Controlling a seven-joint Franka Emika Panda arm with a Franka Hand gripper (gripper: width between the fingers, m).
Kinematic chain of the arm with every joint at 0, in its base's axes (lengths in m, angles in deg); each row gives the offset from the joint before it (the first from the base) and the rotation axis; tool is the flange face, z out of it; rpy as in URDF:
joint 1: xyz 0 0 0.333 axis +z
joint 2: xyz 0 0 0 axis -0.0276 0.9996 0
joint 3: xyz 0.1 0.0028 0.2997 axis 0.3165 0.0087 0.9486
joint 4: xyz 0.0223 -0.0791 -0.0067 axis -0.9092 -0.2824 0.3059
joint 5: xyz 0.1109 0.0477 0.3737 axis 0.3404 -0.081 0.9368
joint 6: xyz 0 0 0 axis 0.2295 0.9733 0.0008
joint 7: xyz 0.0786 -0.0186 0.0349 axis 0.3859 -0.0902 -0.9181
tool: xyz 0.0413 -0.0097 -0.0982 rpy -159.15 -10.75 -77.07
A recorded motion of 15 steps. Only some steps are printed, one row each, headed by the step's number.
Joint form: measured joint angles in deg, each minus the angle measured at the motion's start. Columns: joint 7, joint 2, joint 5, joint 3, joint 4, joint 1, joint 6.
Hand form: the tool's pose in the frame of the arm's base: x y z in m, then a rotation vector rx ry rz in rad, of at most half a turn. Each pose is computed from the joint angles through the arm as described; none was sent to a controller.
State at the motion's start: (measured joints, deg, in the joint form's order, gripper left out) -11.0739 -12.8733 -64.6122 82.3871 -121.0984 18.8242 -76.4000
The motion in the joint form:
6: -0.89 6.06 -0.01 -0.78 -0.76 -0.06 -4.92
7: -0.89 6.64 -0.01 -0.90 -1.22 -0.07 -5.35
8: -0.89 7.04 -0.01 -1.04 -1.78 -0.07 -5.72
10: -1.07 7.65 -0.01 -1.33 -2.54 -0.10 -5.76
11: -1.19 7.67 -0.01 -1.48 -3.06 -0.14 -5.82
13: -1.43 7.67 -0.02 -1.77 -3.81 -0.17 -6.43
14: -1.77 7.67 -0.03 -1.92 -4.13 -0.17 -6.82
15: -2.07 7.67 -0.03 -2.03 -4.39 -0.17 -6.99
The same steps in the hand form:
6: 0.4644 0.2329 0.2668 2.9178 -0.5300 -0.2566
7: 0.4624 0.2308 0.2590 2.9109 -0.5312 -0.2699
8: 0.4599 0.2284 0.2522 2.9038 -0.5327 -0.2824
10: 0.4559 0.2234 0.2420 2.8877 -0.5323 -0.3099
11: 0.4536 0.2205 0.2386 2.8817 -0.5325 -0.3197
13: 0.4514 0.2165 0.2346 2.8800 -0.5333 -0.3232
14: 0.4508 0.2148 0.2330 2.8823 -0.5282 -0.3228
15: 0.4499 0.2134 0.2315 2.8825 -0.5230 -0.3255

